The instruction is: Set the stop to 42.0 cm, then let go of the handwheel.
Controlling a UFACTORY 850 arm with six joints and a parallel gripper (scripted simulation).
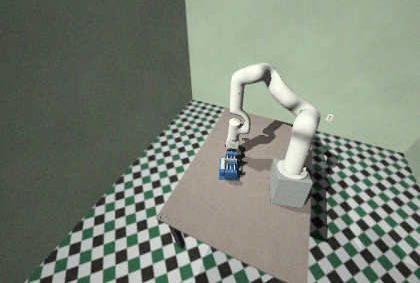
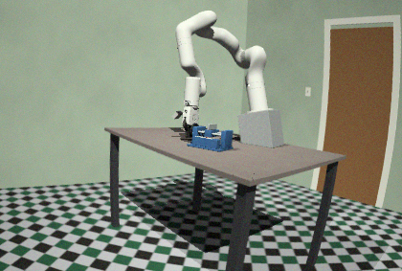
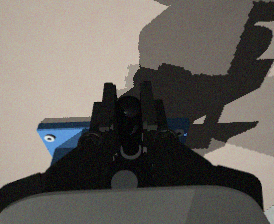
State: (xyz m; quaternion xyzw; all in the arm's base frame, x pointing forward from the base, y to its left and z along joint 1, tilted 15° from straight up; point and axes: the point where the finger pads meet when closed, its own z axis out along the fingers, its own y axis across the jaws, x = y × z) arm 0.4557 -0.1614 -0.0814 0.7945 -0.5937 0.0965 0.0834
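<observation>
My hand is 150 mm to the right of the stop block, 40 mm below it and 30 mm past it.
</observation>
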